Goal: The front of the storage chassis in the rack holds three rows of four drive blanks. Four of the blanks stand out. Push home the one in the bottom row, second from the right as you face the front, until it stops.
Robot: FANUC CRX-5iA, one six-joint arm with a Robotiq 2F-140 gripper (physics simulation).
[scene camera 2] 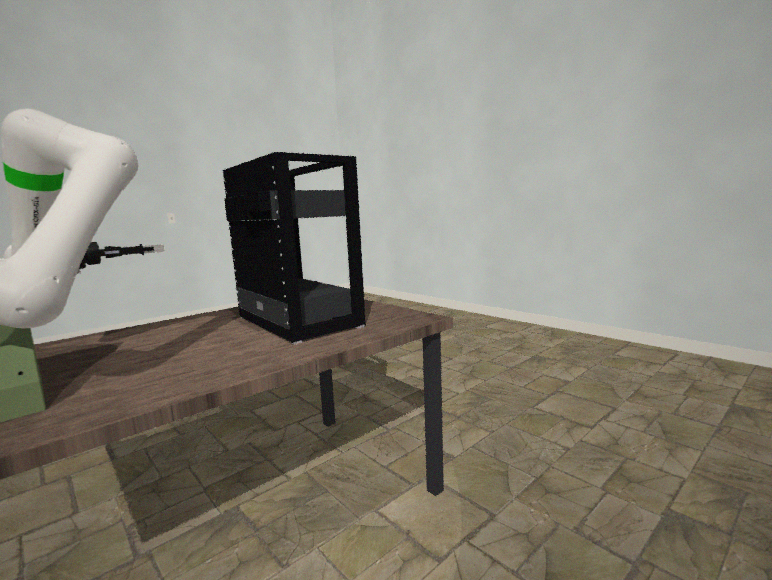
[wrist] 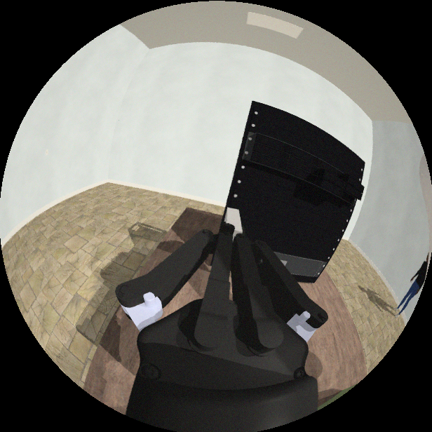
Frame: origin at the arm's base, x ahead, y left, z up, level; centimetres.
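Seen in the pictures: gripper, between the fingertips: [scene camera 2: 163,248].
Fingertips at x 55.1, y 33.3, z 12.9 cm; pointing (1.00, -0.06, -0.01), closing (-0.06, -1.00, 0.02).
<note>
Pixels of each thing's top centre, then the offset from my fingertips to it. "spot": a spot on its surface instead. Level surfaces: height alone.
- storage chassis, a spot on its surface: [scene camera 2: 249,205] spot: dx +15.5, dy -40.1, dz +13.3 cm
- grey unit with a small light label, a spot on its surface: [scene camera 2: 259,305] spot: dx +22.0, dy -26.7, dz -22.5 cm
- wooden table, height of its surface: dz -31.8 cm
A black rack [scene camera 2: 353,249] [wrist: 236,189] stands upright on the table. The storage chassis [scene camera 2: 249,205] [wrist: 280,152] sits in its upper part. Its front is very dark. In the wrist view, dark shapes stand out toward its right end, but single drive blanks and their rows cannot be told apart, so the bottom-row blank second from the right is not clear. My gripper [scene camera 2: 159,248] [wrist: 230,217] is shut and empty. It is in front of the rack, apart from it and lower than the chassis. In the wrist view the pale fingertips overlap the rack's left edge.
A grey unit with a small light label [scene camera 2: 259,305] [wrist: 283,262] fills the rack's bottom. The wooden table [scene camera 2: 156,367] [wrist: 340,325] carries the rack and the green robot base [scene camera 2: 18,374]. The white arm [scene camera 2: 93,180] is left of the rack. A person [wrist: 412,290] stands far right.
</note>
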